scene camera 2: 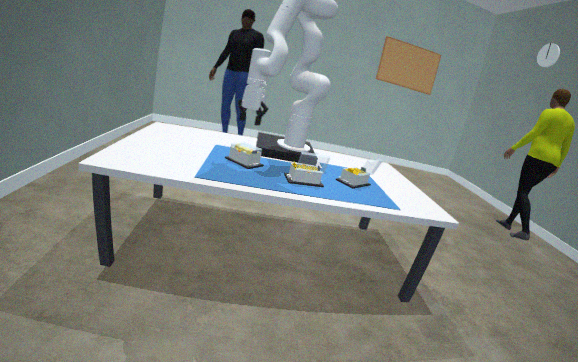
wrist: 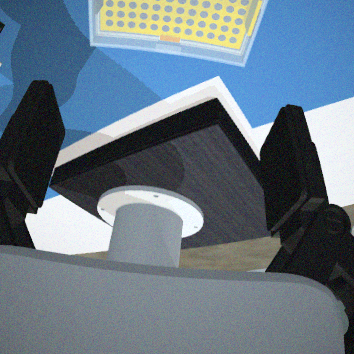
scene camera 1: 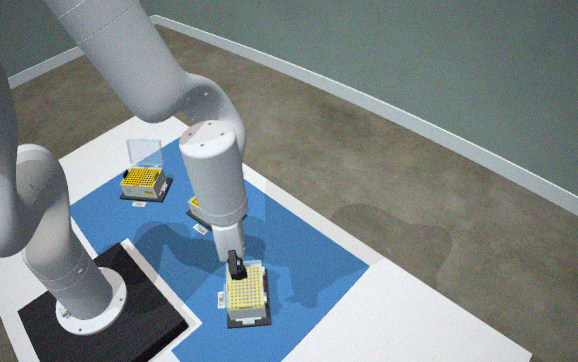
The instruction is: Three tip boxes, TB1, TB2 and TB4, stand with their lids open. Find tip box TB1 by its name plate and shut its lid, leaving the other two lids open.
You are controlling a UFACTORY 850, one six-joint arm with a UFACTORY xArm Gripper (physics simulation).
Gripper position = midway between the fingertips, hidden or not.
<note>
I see my gripper [scene camera 1: 238,258] and a blue mat [scene camera 2: 271,176].
My gripper is seen too in the wrist view [wrist: 163,113].
</note>
